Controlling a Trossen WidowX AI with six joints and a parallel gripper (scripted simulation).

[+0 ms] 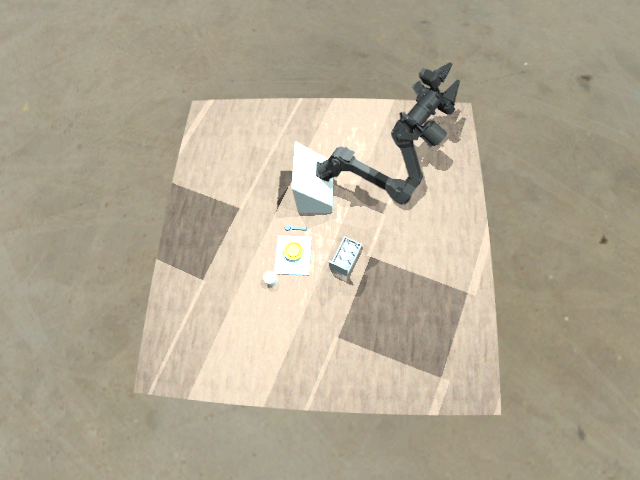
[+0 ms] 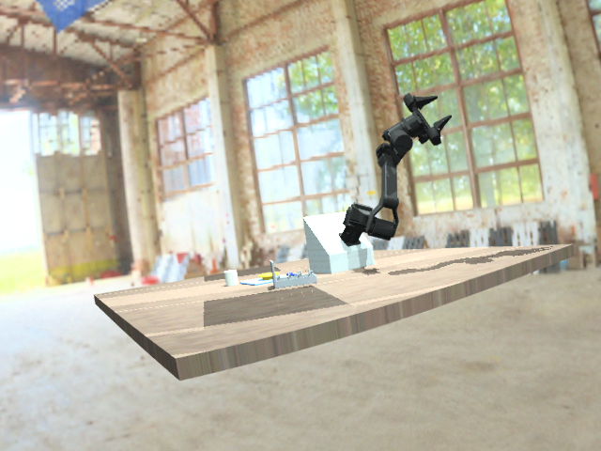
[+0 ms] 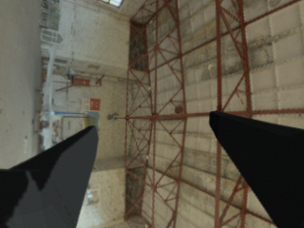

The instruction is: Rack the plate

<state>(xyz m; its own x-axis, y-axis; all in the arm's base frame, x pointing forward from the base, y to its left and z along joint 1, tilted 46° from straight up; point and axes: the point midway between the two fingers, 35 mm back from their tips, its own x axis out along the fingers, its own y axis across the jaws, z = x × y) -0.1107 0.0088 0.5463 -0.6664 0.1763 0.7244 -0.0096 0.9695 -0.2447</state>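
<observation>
Right now the yellow plate is 41 cm ahead of my gripper tip, 53 cm to the right of it and 48 cm below it. The rest, counted from my gripper tip: mat 42 cm ahead, 53 cm to the right, 49 cm below; then dish rack 43 cm ahead, 33 cm to the right, 47 cm below; then blue spoon 32 cm ahead, 53 cm to the right, 49 cm below.
</observation>
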